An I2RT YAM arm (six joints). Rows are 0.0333 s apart.
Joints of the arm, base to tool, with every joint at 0 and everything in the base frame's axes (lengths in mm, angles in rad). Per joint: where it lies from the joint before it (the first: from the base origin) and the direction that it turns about. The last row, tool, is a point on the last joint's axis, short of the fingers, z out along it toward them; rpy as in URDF.
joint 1: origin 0 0 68 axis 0 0 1
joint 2: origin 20 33.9 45.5 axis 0 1 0
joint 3: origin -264 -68.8 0 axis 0 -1 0
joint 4: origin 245 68.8 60 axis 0 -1 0
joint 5: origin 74 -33.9 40.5 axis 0 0 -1
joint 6: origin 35.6 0 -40.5 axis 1 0 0
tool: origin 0 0 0 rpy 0 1.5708 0
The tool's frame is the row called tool.
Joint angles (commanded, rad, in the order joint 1, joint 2, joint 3, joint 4, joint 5, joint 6), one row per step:
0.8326, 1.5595, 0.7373, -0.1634, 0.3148, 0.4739
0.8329, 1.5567, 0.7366, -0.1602, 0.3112, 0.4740
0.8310, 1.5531, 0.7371, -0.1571, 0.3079, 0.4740
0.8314, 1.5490, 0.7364, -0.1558, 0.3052, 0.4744
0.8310, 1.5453, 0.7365, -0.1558, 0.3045, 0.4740
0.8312, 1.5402, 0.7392, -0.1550, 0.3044, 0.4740
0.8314, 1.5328, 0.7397, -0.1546, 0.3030, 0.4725
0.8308, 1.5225, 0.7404, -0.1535, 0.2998, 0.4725
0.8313, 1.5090, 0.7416, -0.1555, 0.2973, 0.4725
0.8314, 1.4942, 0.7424, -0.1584, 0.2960, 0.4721
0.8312, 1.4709, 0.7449, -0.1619, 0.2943, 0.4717
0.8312, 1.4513, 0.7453, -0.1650, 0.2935, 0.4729
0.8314, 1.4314, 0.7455, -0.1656, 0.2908, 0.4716
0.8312, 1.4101, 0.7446, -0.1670, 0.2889, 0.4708
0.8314, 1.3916, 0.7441, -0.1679, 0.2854, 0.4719
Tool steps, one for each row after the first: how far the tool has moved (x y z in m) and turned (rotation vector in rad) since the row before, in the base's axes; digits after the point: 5 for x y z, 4 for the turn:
-0.00012, 0.00018, 0.00072, 0.0060, -0.0013, 0.0022
0.00049, -0.00010, 0.00126, 0.0072, -0.0028, -0.0001
-0.00027, 0.00001, 0.00096, 0.0052, -0.0014, 0.0016
-0.00001, -0.00015, 0.00101, 0.0030, -0.0022, 0.0003
0.00027, 0.00039, 0.00216, 0.0064, -0.0057, 0.0003
-0.00018, -0.00005, 0.00213, 0.0060, -0.0051, 0.0022
-0.00009, -0.00019, 0.00299, 0.0107, -0.0062, 0.0013
-0.00054, -0.00025, 0.00379, 0.0107, -0.0071, 0.0020
-0.00062, -0.00058, 0.00397, 0.0098, -0.0079, 0.0012
-0.00075, -0.00083, 0.00666, 0.0171, -0.0141, 0.0012
-0.00098, -0.00103, 0.00508, 0.0137, -0.0106, -0.0004
-0.00103, -0.00090, 0.00523, 0.0150, -0.0120, 0.0029
-0.00125, -0.00136, 0.00518, 0.0145, -0.0120, 0.0016
-0.00120, -0.00106, 0.00456, 0.0151, -0.0093, 0.0018

